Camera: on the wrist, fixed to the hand. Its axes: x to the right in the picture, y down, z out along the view.
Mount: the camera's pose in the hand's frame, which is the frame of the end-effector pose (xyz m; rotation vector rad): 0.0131 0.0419 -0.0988 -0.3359 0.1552 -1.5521
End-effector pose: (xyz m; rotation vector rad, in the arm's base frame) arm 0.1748 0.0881 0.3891 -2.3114 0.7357 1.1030
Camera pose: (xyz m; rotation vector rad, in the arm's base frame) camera 0.2093 -0.0072 0.4267 -2.2278 -1.1783 0.2606
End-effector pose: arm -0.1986 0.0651 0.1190 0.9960 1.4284 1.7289
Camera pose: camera -0.2927 0.0229 0.1515 -0.4686 1.2666 0.7472
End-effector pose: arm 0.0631 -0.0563 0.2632 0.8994 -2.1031 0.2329
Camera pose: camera 0.0905 0.0115 0.3429 1.8754 -0.7865 -0.7897
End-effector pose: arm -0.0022 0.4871 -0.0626 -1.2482 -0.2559 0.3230
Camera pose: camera 0.0416 0.4166 -0.1319 -1.0574 -1.0632 -1.1807
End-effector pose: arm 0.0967 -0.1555 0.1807 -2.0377 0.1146 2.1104
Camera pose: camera 0.1847 -0.2147 0.1597 -1.4121 -1.3625 0.9479
